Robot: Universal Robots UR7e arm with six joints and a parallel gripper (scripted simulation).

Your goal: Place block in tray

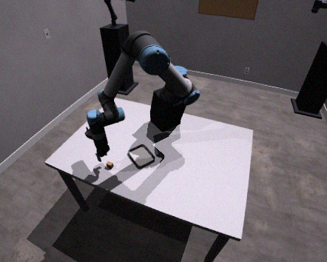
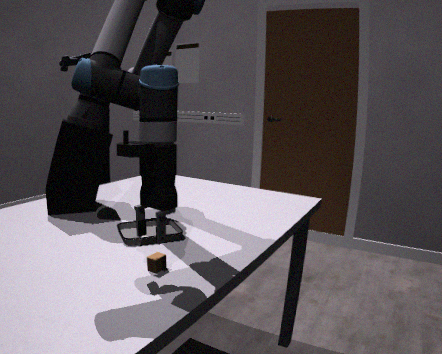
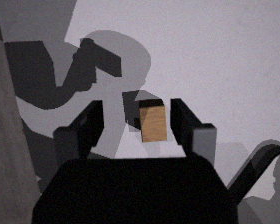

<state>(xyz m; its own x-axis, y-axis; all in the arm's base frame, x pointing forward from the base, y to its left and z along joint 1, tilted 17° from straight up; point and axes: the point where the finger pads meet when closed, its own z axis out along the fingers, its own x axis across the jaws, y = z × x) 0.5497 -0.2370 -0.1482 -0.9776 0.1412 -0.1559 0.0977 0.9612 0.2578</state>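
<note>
The brown wooden block lies 1 cm behind my hand, 3 cm to the left of it and 9 cm below it. Round my hand: tray 16 cm behind, 18 cm to the left, 9 cm below.
</note>
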